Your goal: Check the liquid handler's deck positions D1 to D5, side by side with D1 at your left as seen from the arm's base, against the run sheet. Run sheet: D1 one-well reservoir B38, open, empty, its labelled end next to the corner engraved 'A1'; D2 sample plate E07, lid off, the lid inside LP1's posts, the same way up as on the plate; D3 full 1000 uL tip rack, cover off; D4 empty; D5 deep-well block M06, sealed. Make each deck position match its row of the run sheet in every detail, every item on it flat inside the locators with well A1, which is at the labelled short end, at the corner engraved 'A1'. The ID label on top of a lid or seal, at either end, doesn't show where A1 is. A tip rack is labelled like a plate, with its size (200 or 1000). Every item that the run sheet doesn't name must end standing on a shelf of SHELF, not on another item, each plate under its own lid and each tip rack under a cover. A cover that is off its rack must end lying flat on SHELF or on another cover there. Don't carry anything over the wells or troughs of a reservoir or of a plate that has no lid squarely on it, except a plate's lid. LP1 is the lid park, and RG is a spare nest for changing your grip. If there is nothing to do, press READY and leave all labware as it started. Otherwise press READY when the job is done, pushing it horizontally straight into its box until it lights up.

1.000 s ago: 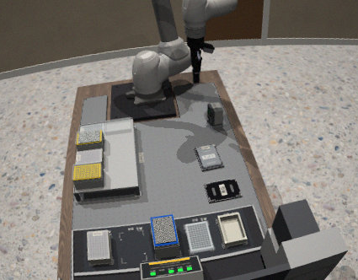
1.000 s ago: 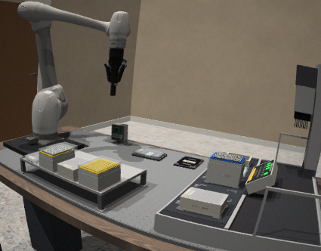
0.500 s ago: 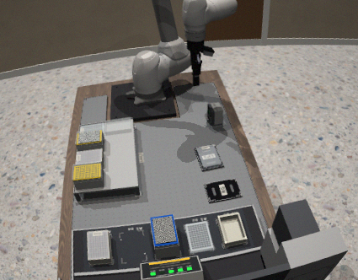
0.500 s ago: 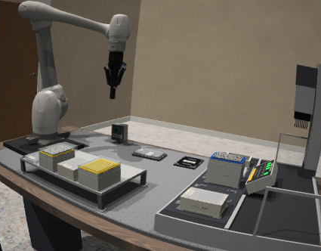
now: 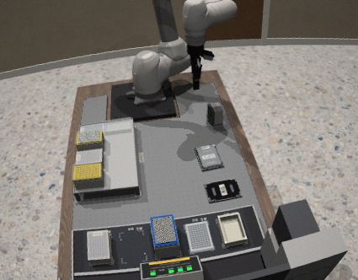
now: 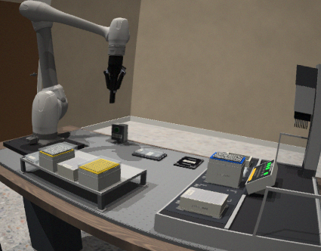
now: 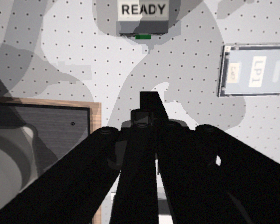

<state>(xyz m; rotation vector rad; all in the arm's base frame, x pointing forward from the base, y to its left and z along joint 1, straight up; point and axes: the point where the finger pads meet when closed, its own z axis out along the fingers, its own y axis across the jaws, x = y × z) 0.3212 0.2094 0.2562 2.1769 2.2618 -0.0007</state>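
My gripper is now 200 mm above the ready box and 80 mm to the right of it. From my hand the other things lie so: cream one-well reservoir 680 mm ahead, 200 mm below, 10 mm to the right; shelf 460 mm to the right, 210 mm below, 160 mm ahead; sample plate 670 mm ahead, 200 mm below, 130 mm to the right.
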